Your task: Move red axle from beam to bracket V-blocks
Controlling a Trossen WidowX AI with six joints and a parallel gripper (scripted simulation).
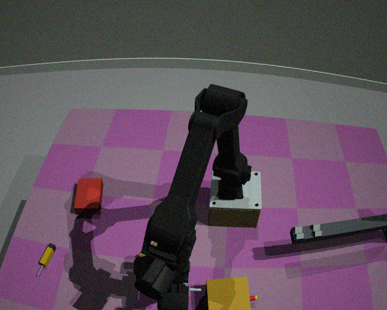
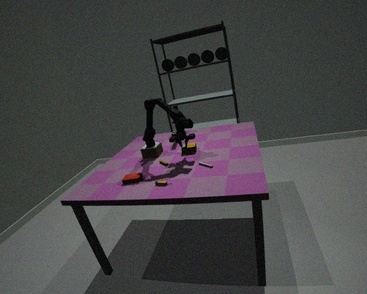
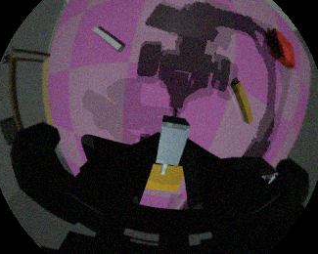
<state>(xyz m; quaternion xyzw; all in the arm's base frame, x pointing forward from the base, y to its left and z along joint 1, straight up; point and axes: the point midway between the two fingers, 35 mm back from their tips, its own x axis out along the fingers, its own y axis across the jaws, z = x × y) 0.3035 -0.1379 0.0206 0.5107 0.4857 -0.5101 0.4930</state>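
Now: the yellow beam 12 cm to the left of my gripper tip, 5 cm below it and 1 cm ahead of it. The rest, counted from my gripper tip: grey-blue peg: 2 cm to the left, 1 cm above; small yellow screwdriver: 38 cm to the right, 9 cm behind, 6 cm below; brown rod: 16 cm behind, 6 cm to the right, 6 cm below.
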